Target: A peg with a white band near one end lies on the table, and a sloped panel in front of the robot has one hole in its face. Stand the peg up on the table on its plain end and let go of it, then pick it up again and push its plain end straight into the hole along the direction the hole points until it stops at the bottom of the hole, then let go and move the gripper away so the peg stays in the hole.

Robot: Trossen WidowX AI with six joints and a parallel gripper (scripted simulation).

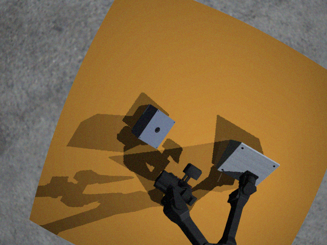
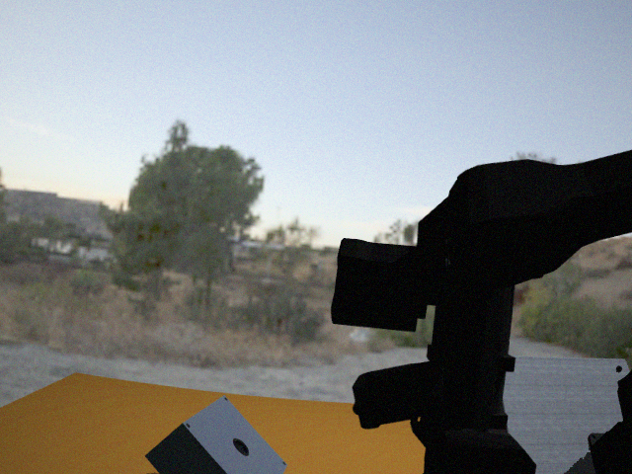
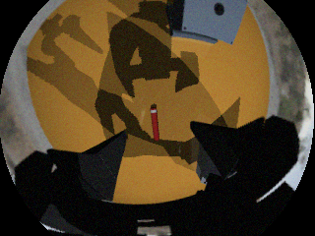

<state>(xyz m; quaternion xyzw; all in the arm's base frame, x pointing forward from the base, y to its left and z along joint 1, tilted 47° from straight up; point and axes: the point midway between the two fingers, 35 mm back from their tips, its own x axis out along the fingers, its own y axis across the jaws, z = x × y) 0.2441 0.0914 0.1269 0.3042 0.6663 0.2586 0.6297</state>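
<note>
The red peg lies 80 mm below my gripper tip and 10 mm behind it. Round my gripper tip: grey sloped panel (200 mm ahead, 140 mm to the right, 10 mm below).
</note>
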